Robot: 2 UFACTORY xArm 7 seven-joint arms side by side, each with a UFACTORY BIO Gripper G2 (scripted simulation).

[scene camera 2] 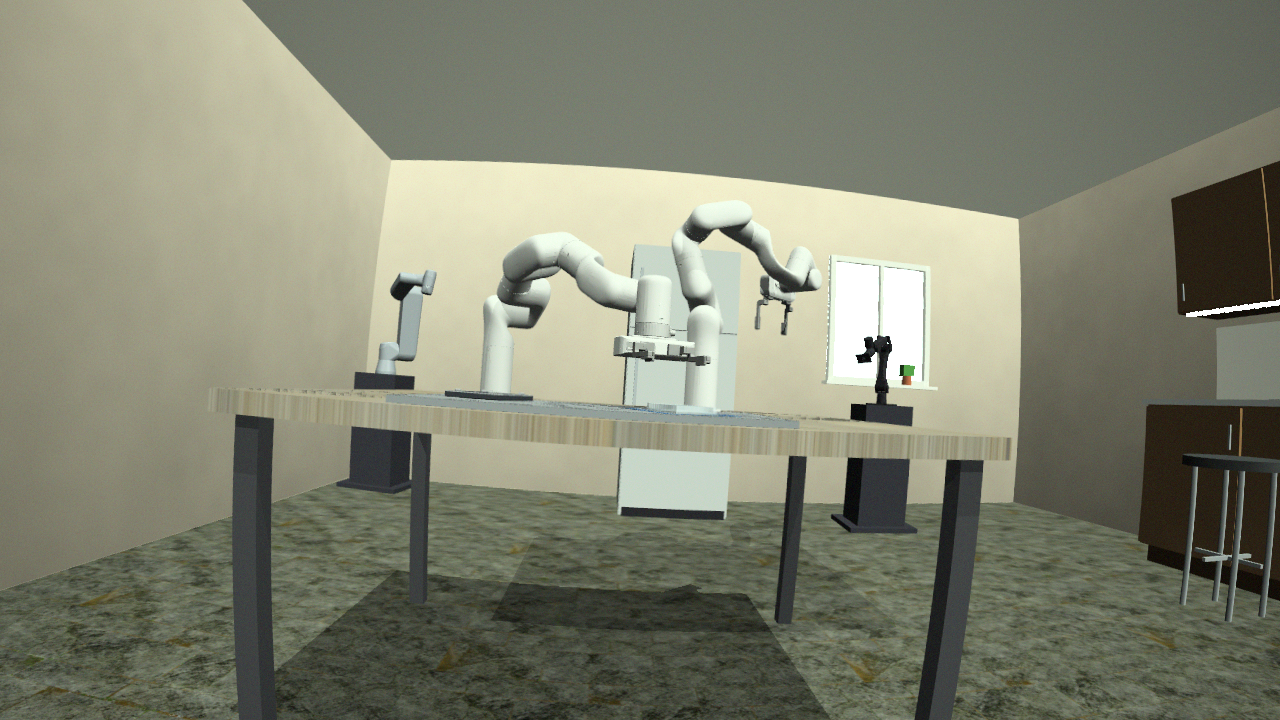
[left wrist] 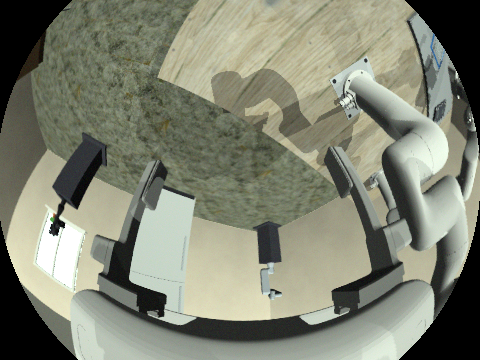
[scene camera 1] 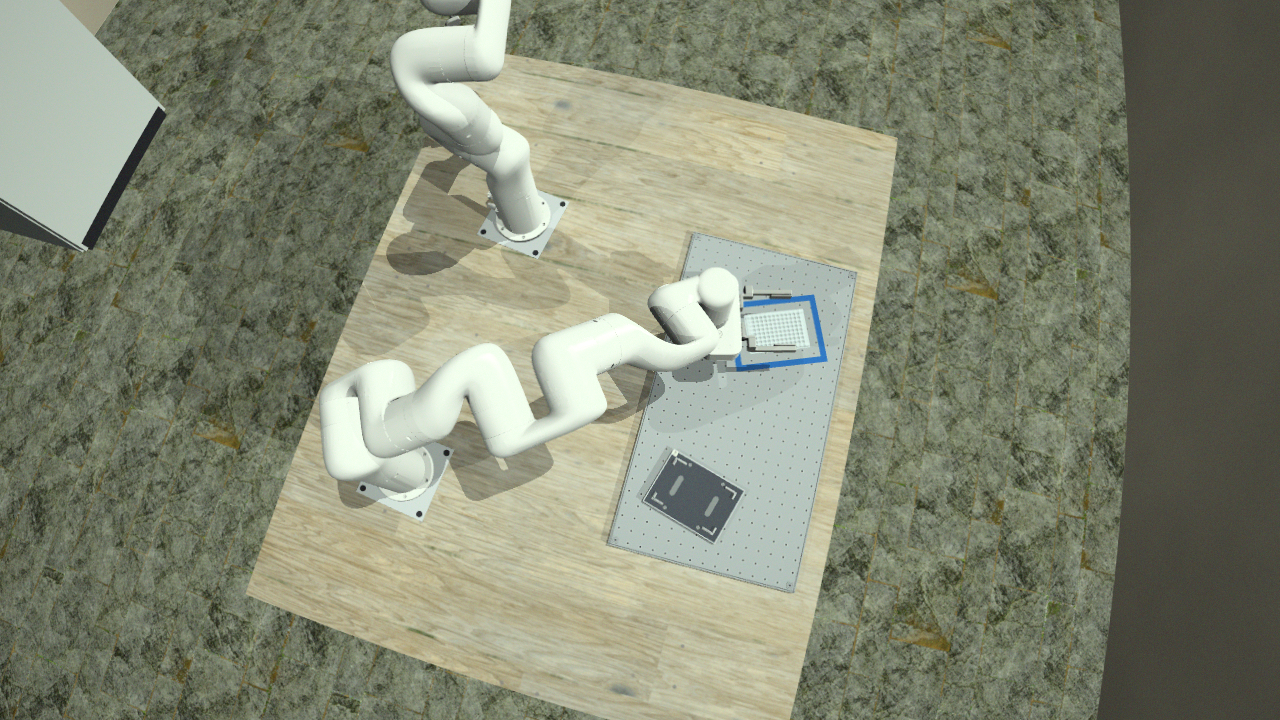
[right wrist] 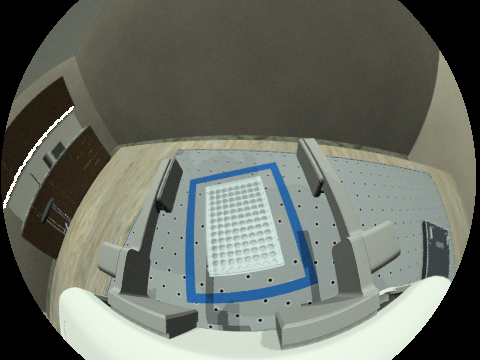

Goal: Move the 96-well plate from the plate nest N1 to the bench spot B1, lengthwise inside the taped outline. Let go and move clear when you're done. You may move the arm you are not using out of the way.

Labels:
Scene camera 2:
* my left gripper: 770, 332
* my right gripper: 680, 358
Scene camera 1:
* my right gripper: 793, 321
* clear 96-well plate: 751, 324
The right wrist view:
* clear 96-well plate: 247, 191

